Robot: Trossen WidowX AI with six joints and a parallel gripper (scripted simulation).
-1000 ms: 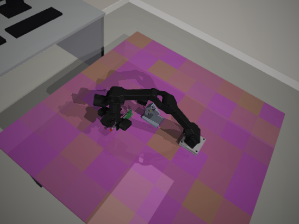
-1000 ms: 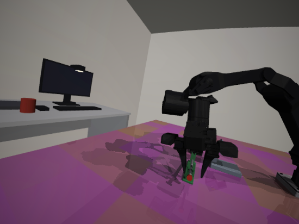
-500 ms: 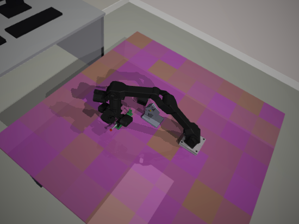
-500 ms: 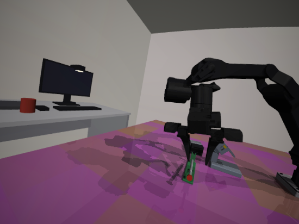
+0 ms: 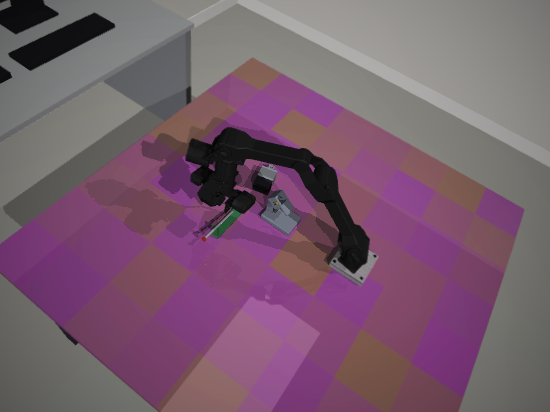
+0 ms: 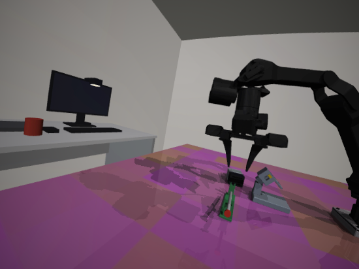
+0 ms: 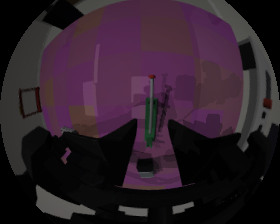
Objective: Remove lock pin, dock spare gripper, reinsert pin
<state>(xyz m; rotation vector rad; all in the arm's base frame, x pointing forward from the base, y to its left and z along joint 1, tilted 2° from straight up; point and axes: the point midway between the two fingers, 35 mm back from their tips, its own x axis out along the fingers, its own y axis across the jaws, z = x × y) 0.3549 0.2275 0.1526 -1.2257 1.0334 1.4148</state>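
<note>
Now: gripper tip 11 cm above the green cradle, 5 cm to the left of it and 1 cm short of it. Round my gripper tip: spare gripper (26 cm to the right, 11 cm below, 5 cm ahead); then grey mount (19 cm to the right, 8 cm below, 8 cm behind).
</note>
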